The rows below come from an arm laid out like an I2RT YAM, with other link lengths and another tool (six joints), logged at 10 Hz.
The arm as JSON. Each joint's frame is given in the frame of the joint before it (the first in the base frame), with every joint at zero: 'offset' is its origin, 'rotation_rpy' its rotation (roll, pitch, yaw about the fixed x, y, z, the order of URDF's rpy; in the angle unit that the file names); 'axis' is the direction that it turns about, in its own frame. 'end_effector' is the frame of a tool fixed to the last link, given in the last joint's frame.
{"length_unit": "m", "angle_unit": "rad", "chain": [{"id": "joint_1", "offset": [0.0, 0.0, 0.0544], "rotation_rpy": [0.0, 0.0, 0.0], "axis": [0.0, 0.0, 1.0]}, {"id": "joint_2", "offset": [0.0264, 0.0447, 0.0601], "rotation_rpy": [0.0, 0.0, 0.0], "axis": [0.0, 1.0, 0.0]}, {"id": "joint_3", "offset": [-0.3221, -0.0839, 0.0], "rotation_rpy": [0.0, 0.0, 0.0], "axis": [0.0, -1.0, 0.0]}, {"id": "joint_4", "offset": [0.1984, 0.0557, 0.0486], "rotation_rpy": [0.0, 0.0, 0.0], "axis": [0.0, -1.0, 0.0]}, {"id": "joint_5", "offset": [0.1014, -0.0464, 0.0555], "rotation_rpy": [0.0, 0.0, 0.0], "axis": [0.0, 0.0, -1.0]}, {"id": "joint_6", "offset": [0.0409, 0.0, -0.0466], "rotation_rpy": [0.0, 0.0, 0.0], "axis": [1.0, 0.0, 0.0]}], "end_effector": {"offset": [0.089, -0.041, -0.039], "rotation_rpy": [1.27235, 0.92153, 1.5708]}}
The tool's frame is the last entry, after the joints.
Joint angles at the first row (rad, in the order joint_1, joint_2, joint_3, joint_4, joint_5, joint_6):
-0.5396, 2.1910, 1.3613, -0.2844, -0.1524, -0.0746
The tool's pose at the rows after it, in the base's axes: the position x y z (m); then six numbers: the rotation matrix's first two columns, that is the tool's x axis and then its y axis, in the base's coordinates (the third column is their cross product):
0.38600, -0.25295, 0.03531, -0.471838, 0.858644, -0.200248, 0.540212, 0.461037, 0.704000
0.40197, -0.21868, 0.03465, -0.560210, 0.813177, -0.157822, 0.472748, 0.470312, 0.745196
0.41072, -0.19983, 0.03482, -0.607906, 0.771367, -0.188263, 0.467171, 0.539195, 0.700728
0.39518, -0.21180, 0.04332, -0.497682, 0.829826, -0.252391, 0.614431, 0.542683, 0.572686
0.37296, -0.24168, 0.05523, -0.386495, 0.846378, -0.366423, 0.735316, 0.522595, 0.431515
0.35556, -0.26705, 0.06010, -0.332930, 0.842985, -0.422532, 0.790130, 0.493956, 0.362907
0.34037, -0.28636, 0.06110, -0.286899, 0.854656, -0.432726, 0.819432, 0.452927, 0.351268
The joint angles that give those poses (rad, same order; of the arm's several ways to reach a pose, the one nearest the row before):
-0.5148, 2.1922, 1.3613, -0.3012, -0.3237, -0.0750
-0.4557, 2.1918, 1.3613, -0.3191, -0.4061, -0.0948
-0.3889, 2.1891, 1.3617, -0.3306, -0.3393, -0.1112
-0.3660, 2.1681, 1.3617, -0.3607, -0.1120, -0.0052
-0.3859, 2.1552, 1.3617, -0.3767, 0.1146, 0.0490
-0.4282, 2.1563, 1.3617, -0.3759, 0.2111, 0.0490
-0.4789, 2.1563, 1.3613, -0.3748, 0.2279, 0.0490

